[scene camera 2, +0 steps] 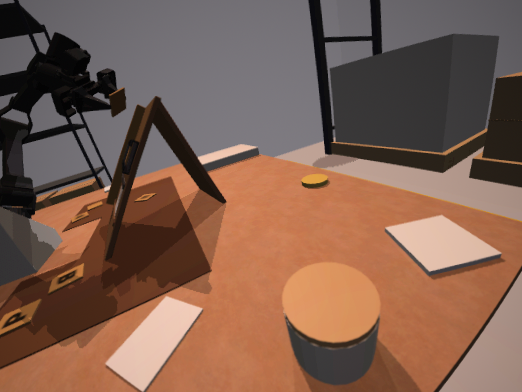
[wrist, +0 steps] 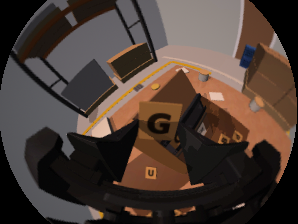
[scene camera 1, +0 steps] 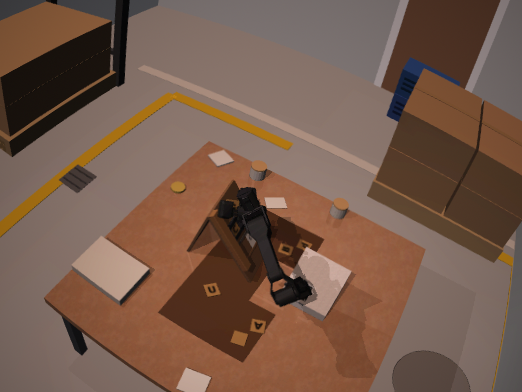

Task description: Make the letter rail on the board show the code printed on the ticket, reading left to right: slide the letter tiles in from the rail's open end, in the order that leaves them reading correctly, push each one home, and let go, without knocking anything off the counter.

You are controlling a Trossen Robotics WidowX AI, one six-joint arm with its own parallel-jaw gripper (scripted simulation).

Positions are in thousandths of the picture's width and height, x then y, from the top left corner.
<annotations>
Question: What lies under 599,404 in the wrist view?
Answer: An a-frame board.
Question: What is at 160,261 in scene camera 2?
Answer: My gripper.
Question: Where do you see an a-frame board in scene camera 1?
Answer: At 476,665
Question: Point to an a-frame board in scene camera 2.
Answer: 298,287
</annotations>
